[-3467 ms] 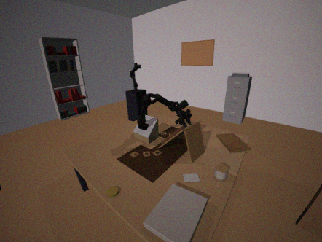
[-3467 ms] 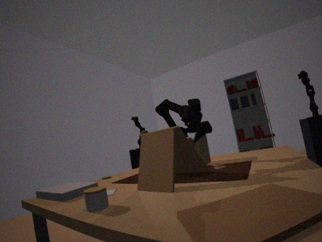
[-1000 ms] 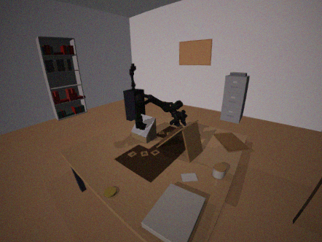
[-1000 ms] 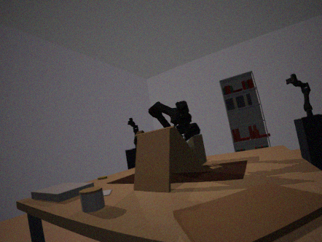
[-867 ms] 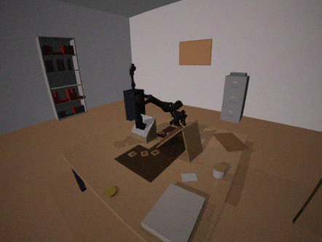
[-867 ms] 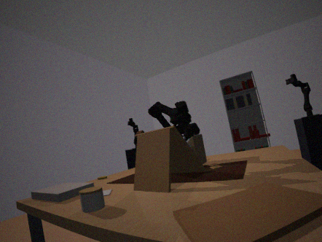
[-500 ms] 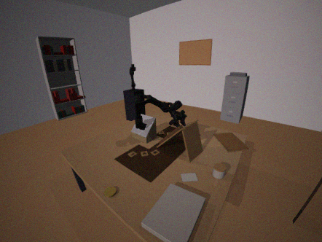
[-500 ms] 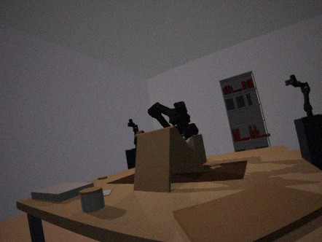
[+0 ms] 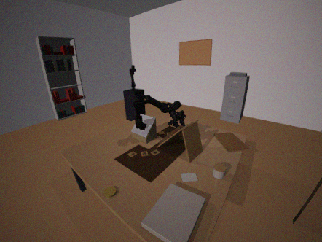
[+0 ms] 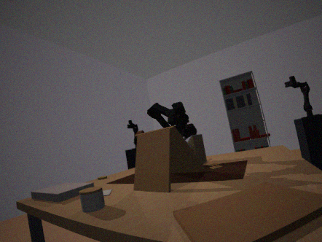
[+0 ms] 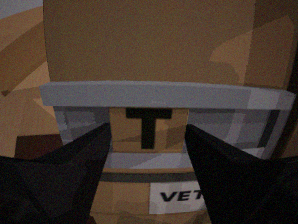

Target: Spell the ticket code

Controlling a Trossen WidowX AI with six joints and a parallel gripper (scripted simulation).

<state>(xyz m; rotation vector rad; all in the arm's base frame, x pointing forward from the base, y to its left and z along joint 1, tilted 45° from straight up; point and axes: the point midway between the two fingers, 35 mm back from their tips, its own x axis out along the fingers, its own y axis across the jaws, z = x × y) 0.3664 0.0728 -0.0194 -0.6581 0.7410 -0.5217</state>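
My gripper tip is now 70 mm past the white ticket, 70 mm above it and 30 mm to the left of it. Also, from my gripper tip: tile marked e (210 mm behind, 170 mm below, 140 mm to the left); dark mat (180 mm behind, 170 mm below, 80 mm to the right); tile marked t (right at my gripper tip).
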